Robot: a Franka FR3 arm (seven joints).
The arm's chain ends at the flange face. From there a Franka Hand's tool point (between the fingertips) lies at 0.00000 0.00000 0.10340 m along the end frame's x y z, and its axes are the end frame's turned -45 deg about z.
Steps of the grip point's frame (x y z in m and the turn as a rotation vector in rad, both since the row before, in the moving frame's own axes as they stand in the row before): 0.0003, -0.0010, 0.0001, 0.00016, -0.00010, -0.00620; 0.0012, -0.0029, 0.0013, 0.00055, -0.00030, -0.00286; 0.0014, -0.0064, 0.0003, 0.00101, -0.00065, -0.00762; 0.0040, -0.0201, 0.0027, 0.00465, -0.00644, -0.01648; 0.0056, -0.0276, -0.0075, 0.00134, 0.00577, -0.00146; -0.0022, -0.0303, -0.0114, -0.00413, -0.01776, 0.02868; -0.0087, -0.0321, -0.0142, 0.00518, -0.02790, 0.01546
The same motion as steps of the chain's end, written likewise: -0.0005, -0.0009, 0.0001, 0.00004, -0.00018, -0.00620; -0.0011, -0.0029, 0.0013, 0.00018, -0.00060, -0.00286; -0.0034, -0.0055, 0.0003, 0.00025, -0.00117, -0.00762; -0.0106, -0.0172, 0.0027, -0.00127, -0.00784, -0.01648; -0.0159, -0.0230, -0.0075, 0.00503, 0.00313, -0.00146; -0.0220, -0.0215, -0.0114, -0.01548, -0.00964, 0.02868; -0.0264, -0.0182, -0.0142, -0.01607, -0.02339, 0.01546
